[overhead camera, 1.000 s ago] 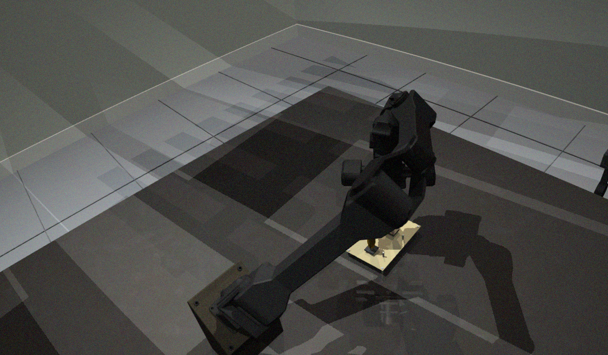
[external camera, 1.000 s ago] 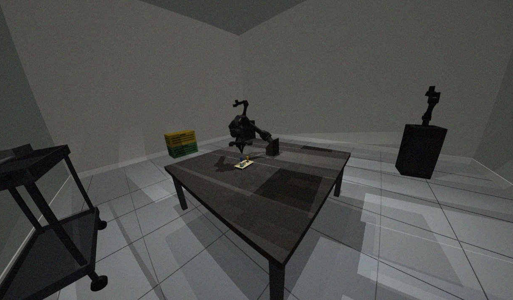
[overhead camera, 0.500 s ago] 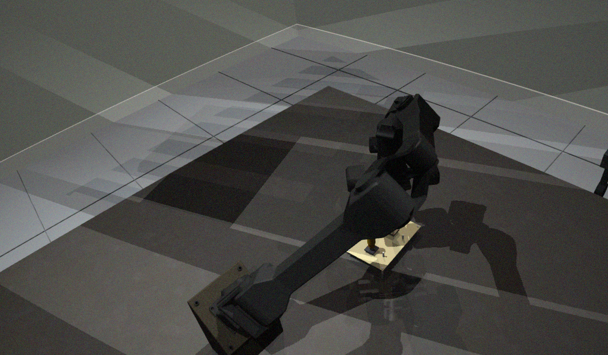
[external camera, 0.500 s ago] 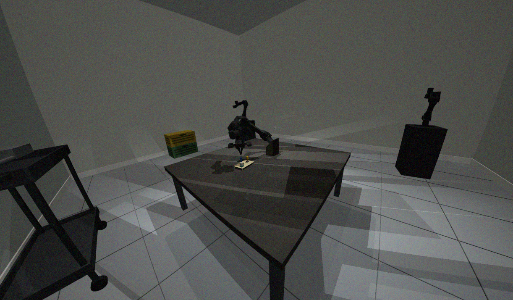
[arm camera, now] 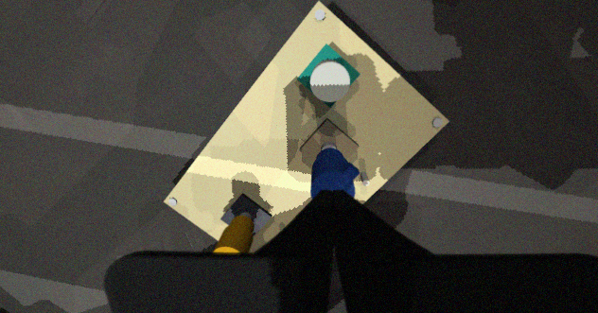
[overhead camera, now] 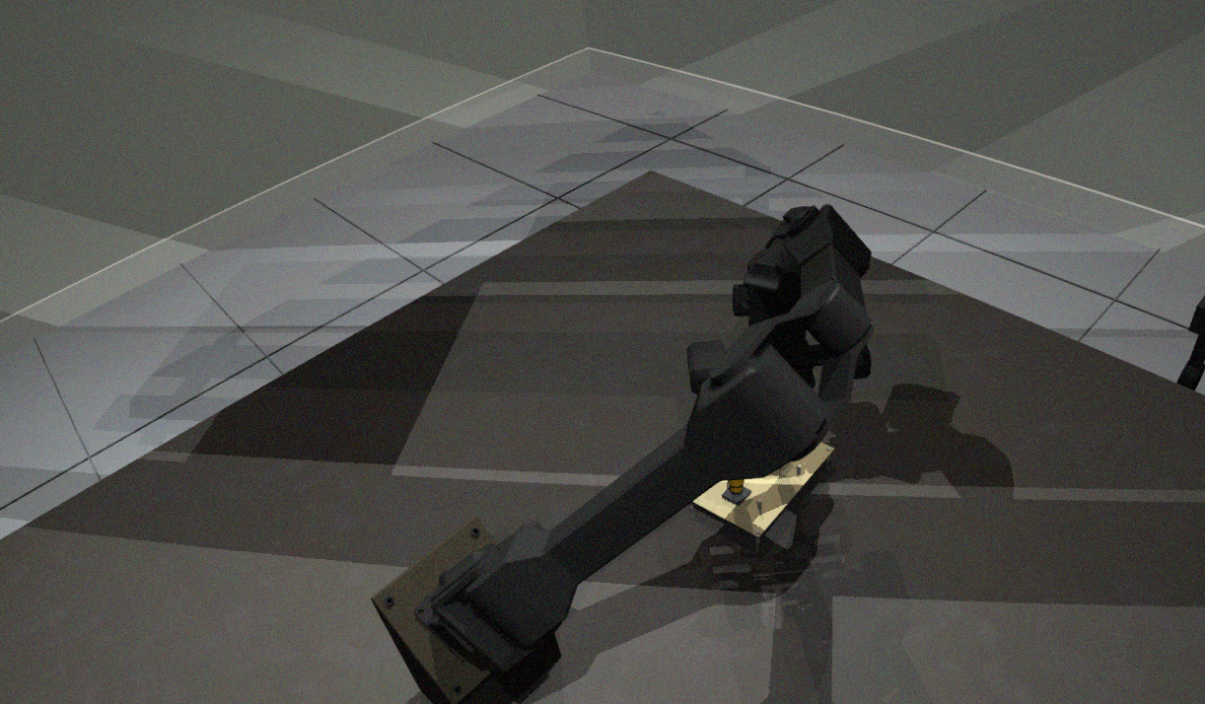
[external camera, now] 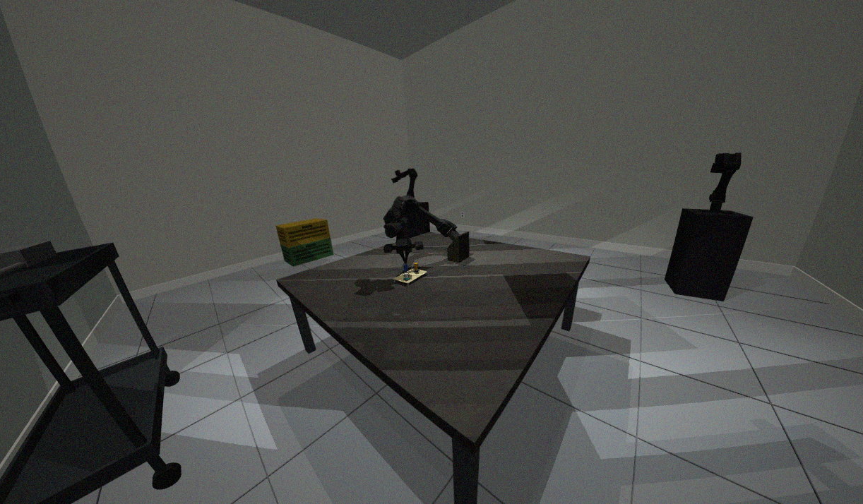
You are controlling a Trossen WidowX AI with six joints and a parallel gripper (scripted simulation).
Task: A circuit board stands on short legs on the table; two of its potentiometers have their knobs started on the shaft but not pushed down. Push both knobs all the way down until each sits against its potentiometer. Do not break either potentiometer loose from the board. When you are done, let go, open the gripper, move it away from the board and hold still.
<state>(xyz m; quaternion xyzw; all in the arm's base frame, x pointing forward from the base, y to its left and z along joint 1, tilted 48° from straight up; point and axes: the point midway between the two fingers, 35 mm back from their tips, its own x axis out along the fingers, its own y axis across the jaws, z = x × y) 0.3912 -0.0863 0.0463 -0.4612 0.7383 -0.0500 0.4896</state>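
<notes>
My gripper tip is now 20 mm above the blue knob.
</notes>
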